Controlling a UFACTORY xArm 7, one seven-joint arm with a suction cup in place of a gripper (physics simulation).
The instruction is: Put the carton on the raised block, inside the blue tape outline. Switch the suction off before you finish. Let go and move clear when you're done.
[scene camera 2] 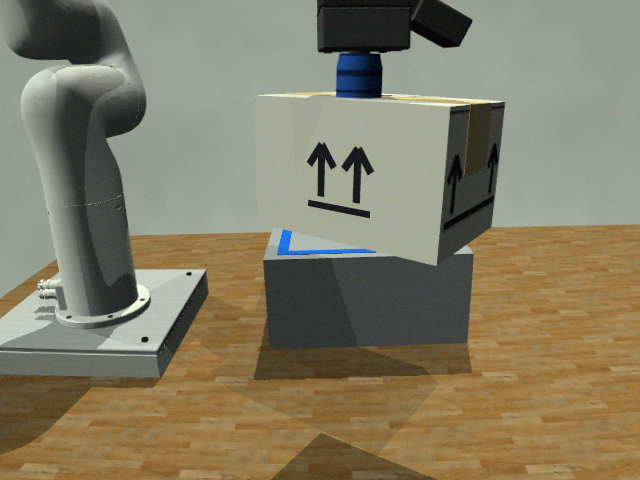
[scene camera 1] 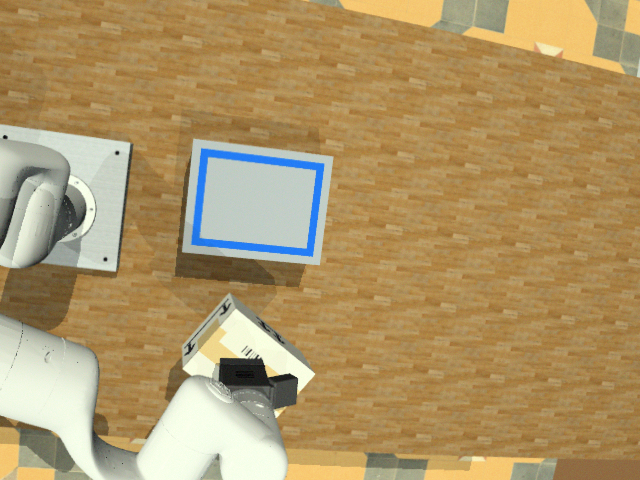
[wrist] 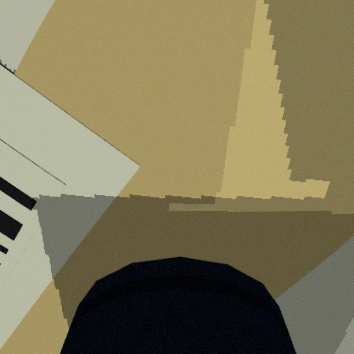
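Seen in the pictures: hand at its tool point: point(scene camera 2: 359, 112) point(wrist: 176, 280); arm's base at its link origin: point(scene camera 2: 104, 307) point(scene camera 1: 61, 207).
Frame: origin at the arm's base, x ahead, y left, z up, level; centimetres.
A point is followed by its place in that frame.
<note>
The white carton point(scene camera 1: 273, 348) {x 37.7, y -16.9, z 26.8 cm} point(scene camera 2: 403, 180) {x 34.7, y -28.6, z 21.6 cm} point(wrist: 150, 100), with tan tape and black arrows, hangs upright in the air under my suction cup point(scene camera 2: 358, 95) point(wrist: 177, 310). The cup touches its top, so my gripper is shut on the carton. In scene camera 1 the wrist hides the cup and part of the carton. The carton is turned at an angle to the grey raised block point(scene camera 1: 258, 201) {x 35.5, y 4.1, z 8.0 cm} point(scene camera 2: 310, 304) {x 28.0, y -6.0, z 2.0 cm}. From above it is beside the block, below it in the view, and apart from it. The blue tape outline point(scene camera 1: 261, 160) {x 35.5, y 11.4, z 8.0 cm} point(scene camera 2: 330, 252) {x 30.7, y -4.3, z 8.0 cm} lies on the block's top.
The arm's metal base plate point(scene camera 1: 111, 206) {x 9.0, y 0.8, z -0.1 cm} point(scene camera 2: 175, 294) {x 9.1, y 3.5, z 0.0 cm} is left of the block. Arm links point(scene camera 1: 46, 372) {x 13.0, y -8.7, z 61.2 cm} reach along the lower left in scene camera 1. The wooden table point(scene camera 1: 465, 258) {x 82.0, y -5.7, z -4.0 cm} point(scene camera 2: 558, 372) {x 55.9, y -14.9, z -4.0 cm} extends to the block's right. The carton's shadow falls on the table.
</note>
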